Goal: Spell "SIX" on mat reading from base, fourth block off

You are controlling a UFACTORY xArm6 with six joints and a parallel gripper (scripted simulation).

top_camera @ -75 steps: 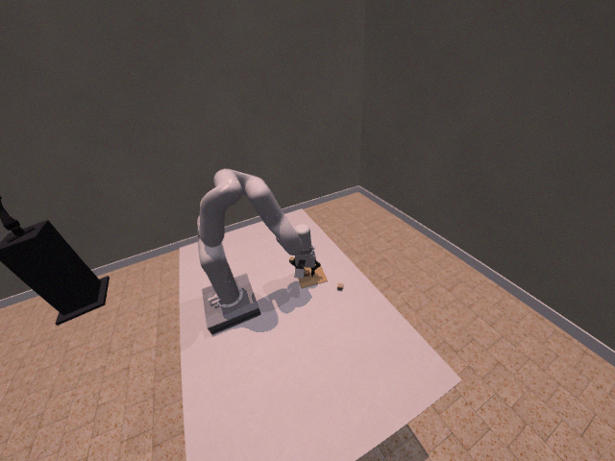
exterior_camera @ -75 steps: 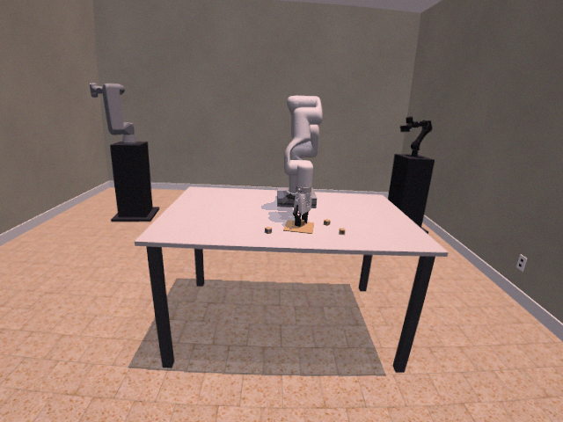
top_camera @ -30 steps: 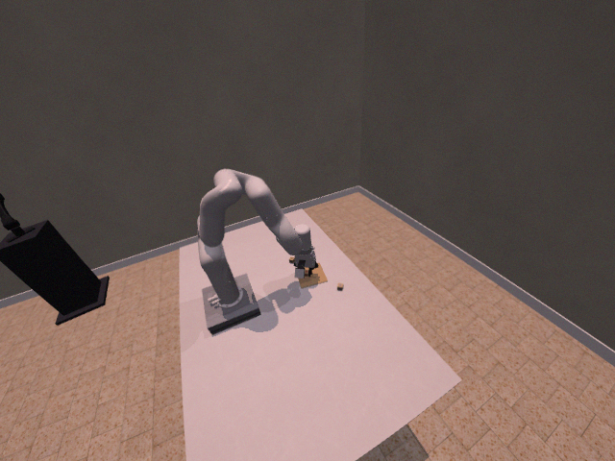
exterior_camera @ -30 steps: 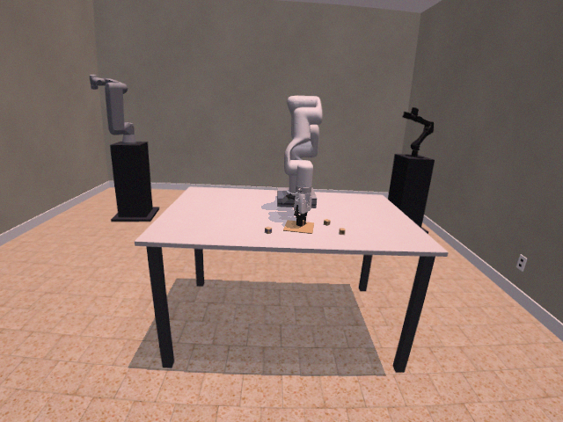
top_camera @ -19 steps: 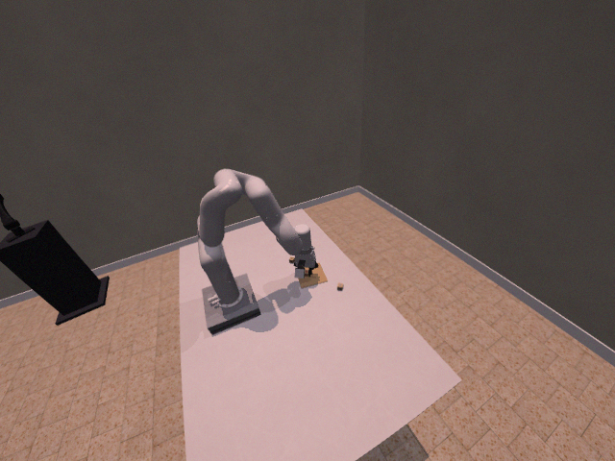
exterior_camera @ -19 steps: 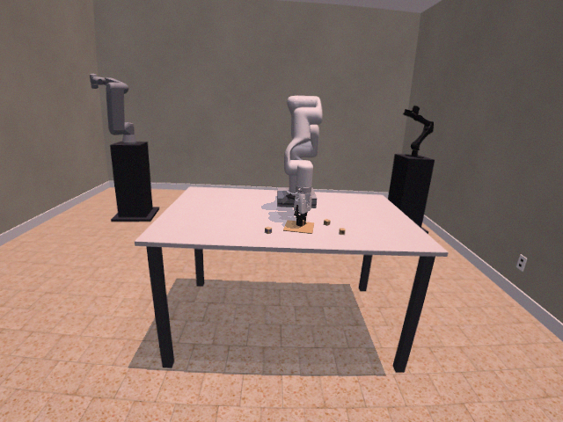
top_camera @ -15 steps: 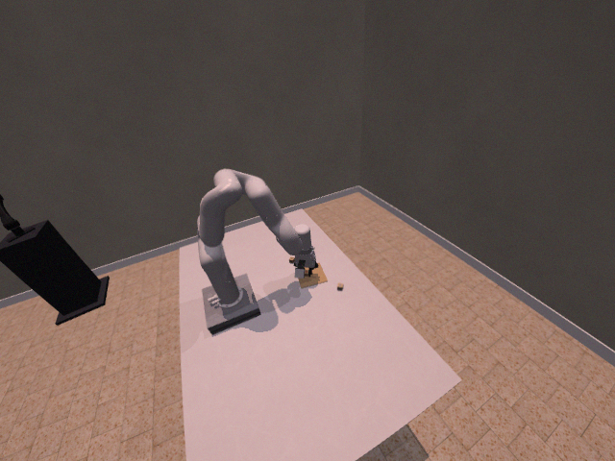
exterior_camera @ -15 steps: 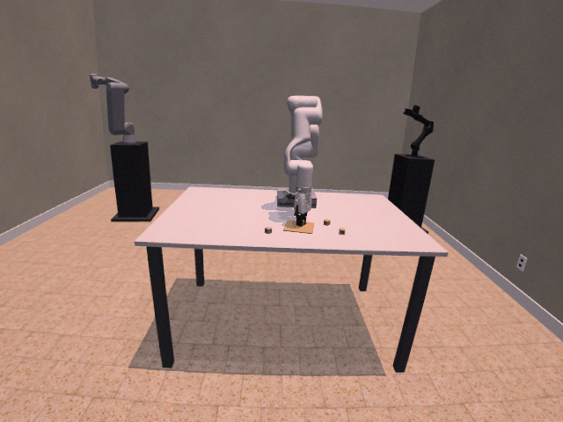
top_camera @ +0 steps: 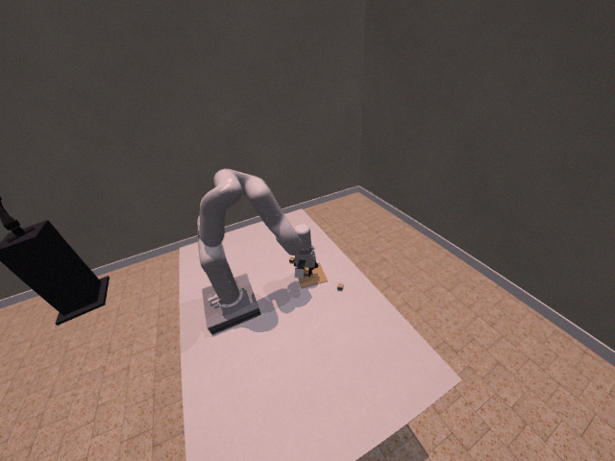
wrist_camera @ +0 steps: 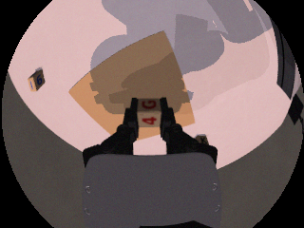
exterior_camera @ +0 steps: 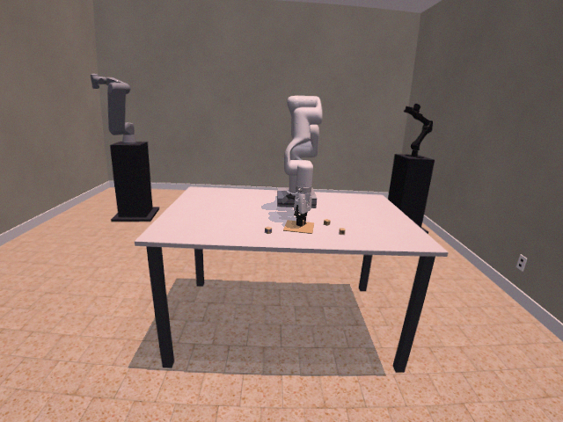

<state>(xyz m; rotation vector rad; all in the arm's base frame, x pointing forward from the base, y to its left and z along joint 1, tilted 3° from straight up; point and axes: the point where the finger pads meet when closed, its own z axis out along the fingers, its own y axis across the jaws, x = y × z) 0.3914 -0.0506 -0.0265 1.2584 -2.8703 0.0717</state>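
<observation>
Right now the tan mat is 2 cm below my hand, 2 cm ahead of it and 1 cm to the right of it.
</observation>
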